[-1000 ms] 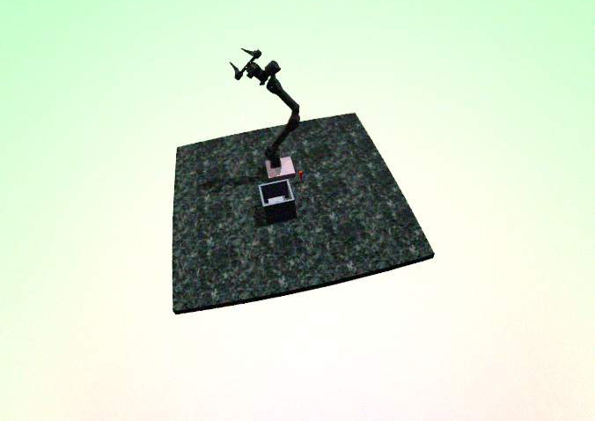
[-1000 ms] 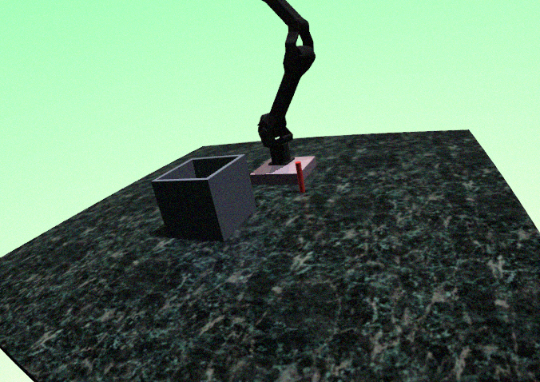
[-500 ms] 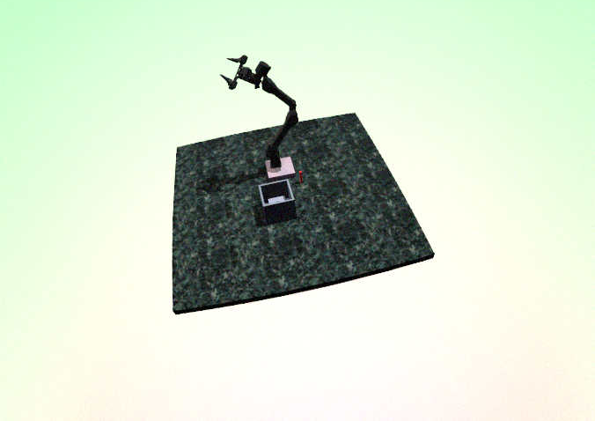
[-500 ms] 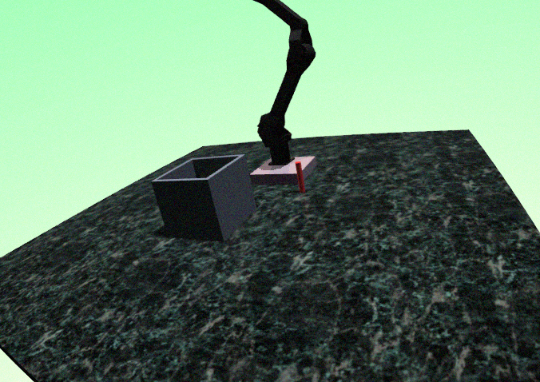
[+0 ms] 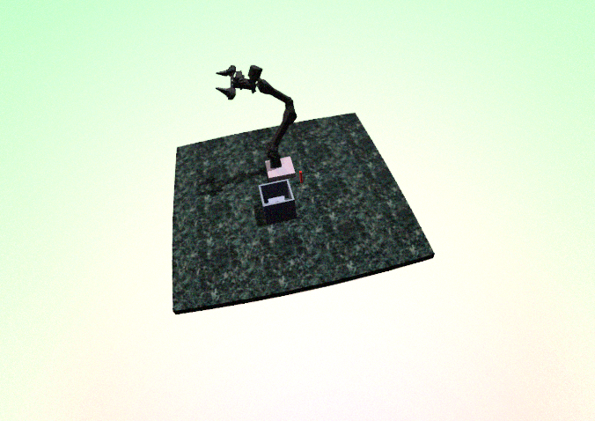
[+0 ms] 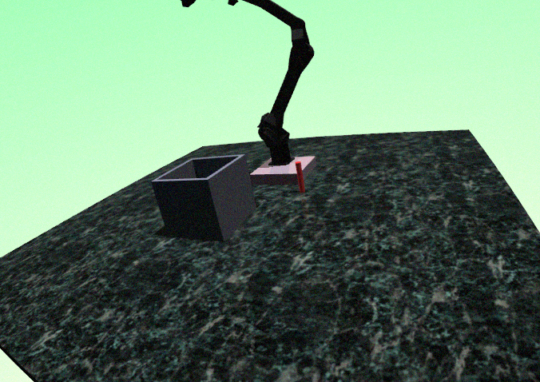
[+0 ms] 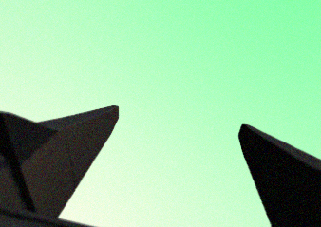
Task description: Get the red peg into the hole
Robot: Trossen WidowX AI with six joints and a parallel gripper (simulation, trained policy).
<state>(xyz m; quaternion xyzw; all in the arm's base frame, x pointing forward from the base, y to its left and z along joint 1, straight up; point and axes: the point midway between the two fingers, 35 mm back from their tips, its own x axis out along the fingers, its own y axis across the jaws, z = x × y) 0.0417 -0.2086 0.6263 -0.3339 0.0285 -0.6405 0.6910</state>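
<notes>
Now: the red peg 10 cm ahead of my gripper tip, 37 cm to the left of it and 63 cm below it. Round my gripper tip: pale plate: 30 cm ahead, 22 cm to the left, 63 cm below.
</notes>
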